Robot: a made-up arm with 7 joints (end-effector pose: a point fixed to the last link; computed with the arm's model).
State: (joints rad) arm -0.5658 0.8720 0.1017 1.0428 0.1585 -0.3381 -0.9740
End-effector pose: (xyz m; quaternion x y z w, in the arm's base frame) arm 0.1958 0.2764 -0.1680 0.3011 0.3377 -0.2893 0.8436
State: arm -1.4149 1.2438 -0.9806 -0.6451 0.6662 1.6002 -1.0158
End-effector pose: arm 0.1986 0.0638 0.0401 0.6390 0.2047 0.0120 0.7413
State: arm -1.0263 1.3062 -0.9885 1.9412 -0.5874 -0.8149 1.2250
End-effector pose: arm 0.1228 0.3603 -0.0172 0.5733 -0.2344 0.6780 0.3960
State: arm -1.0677 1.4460 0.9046 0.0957 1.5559 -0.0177 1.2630
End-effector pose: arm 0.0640 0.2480 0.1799 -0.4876 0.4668 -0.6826 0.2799
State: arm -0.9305 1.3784 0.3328 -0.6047 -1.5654 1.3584 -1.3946
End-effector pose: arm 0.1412 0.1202 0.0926 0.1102 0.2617 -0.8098 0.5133
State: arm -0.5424 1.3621 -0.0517 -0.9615 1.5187 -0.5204 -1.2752
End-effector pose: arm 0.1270 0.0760 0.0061 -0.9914 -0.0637 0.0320 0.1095
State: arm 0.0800 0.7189 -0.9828 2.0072 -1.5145 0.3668 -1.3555
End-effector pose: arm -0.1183 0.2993 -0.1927 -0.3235 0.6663 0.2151 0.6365
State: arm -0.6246 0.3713 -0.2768 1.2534 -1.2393 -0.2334 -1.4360
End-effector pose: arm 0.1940 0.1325 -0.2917 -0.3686 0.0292 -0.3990 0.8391
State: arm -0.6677 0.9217 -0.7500 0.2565 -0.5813 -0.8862 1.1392
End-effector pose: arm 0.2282 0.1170 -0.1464 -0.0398 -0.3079 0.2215 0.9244
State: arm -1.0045 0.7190 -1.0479 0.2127 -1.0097 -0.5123 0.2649
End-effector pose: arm 0.2620 0.0248 -0.1309 -0.0496 -0.1193 -0.2604 0.9568
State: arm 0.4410 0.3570 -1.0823 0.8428 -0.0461 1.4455 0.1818
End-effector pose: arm -0.1851 0.0828 -0.2764 0.4832 0.8484 -0.2163 0.0004
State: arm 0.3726 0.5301 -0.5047 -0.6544 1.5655 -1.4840 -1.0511
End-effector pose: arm 0.0001 0.0308 -0.1724 -0.5896 0.2868 0.7536 0.0469
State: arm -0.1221 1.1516 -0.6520 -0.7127 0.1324 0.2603 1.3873
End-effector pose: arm 0.1064 0.0848 -0.1306 0.3604 -0.2951 0.1891 0.8644
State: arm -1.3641 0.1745 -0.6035 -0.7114 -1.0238 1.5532 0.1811
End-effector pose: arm 0.1476 -0.0846 0.0126 0.3514 0.0290 -0.6024 0.7161
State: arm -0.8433 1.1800 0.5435 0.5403 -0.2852 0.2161 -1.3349
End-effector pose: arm 0.1967 0.2977 0.0487 0.2339 -0.0182 -0.2720 0.9333
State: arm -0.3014 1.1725 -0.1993 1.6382 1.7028 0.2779 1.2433
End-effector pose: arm 0.0308 0.3690 -0.1279 0.9825 0.0961 -0.1563 0.0308
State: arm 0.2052 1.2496 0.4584 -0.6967 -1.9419 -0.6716 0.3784
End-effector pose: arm 0.1235 0.1646 -0.0051 -0.4162 -0.2376 0.0253 0.8773
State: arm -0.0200 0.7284 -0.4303 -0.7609 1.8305 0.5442 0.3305
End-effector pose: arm 0.1051 0.0636 -0.1157 0.7778 -0.3906 0.2267 0.4372
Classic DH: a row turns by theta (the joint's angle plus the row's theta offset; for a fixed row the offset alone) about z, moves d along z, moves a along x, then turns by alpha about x. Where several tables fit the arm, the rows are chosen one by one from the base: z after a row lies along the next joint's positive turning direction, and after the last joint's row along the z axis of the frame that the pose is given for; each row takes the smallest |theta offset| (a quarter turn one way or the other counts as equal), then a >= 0, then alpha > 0; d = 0 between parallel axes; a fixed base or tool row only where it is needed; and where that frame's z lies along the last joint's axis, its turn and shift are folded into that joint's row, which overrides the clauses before.
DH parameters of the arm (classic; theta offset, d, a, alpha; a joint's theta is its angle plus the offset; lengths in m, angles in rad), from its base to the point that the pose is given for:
base (fixed): -0.071 0 0 -1.3004
joint 1: -1.3111 0.0302 -0.0109 -1.5708
joint 2: 1.2915 -0.0003 -0.008 1.5708
joint 3: 1.5708 -0.1949 0.0125 -1.5708
joint 4: 1.5708 0.002 0.0088 1.5708
joint 5: 0 0.1395 0 -1.5708
joint 6: -1.5708 0 0.0279 1.5708
joint 7: 0 -0.0001 0 0

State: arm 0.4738 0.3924 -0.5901 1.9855 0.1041 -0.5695 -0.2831
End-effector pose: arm -0.2524 0.1812 -0.1982 0.1060 0.8894 -0.2567 0.3632
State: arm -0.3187 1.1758 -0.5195 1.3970 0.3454 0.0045 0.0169
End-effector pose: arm 0.0687 0.3572 -0.1482 0.6578 0.6037 0.0717 0.4446
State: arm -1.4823 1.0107 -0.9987 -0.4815 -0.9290 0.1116 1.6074
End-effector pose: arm 0.2123 -0.0033 0.0215 0.0128 -0.3156 0.1750 0.9325
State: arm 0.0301 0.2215 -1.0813 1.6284 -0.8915 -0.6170 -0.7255
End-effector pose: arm -0.0828 0.1212 -0.3383 -0.0649 0.6089 -0.3168 0.7244
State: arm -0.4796 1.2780 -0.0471 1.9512 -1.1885 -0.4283 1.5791
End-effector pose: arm 0.0141 0.3715 -0.0902 -0.1569 0.0324 -0.9861 0.0429
